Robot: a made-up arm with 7 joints. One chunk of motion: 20 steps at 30 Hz.
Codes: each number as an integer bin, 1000 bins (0 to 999) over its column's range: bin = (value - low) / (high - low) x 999, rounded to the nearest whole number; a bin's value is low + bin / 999 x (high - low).
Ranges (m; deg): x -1.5..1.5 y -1.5..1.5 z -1.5..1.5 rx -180..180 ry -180..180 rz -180..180
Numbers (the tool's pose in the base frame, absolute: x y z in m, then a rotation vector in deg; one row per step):
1: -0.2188 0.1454 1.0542 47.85 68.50 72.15
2: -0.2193 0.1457 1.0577 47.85 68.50 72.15
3: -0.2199 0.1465 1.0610 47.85 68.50 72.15
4: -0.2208 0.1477 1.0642 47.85 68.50 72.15
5: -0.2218 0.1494 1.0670 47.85 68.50 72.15
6: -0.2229 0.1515 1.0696 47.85 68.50 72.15
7: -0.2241 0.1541 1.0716 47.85 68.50 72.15
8: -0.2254 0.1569 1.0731 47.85 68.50 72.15
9: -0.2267 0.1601 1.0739 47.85 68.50 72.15
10: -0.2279 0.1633 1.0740 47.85 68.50 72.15
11: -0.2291 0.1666 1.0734 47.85 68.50 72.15
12: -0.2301 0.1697 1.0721 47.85 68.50 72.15
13: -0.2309 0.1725 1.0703 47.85 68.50 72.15
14: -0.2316 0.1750 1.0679 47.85 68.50 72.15
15: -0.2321 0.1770 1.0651 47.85 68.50 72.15
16: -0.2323 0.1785 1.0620 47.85 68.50 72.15
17: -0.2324 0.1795 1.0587 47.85 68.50 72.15
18: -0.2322 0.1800 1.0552 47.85 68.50 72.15
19: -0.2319 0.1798 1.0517 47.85 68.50 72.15
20: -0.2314 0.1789 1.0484 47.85 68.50 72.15
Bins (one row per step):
1: 427 548 851 632 690 700
2: 426 548 852 632 690 700
3: 426 548 853 632 690 700
4: 426 549 854 632 690 700
5: 426 549 855 632 690 700
6: 425 550 856 632 690 700
7: 425 551 856 632 690 700
8: 424 552 857 632 690 700
9: 424 553 857 632 690 700
10: 424 554 857 632 690 700
11: 423 555 857 632 690 700
12: 423 556 857 632 690 700
13: 423 557 856 632 690 700
14: 422 558 855 632 690 700
15: 422 558 854 632 690 700
16: 422 559 853 632 690 700
17: 422 559 852 632 690 700
18: 422 559 851 632 690 700
19: 422 559 850 632 690 700
20: 422 559 849 632 690 700

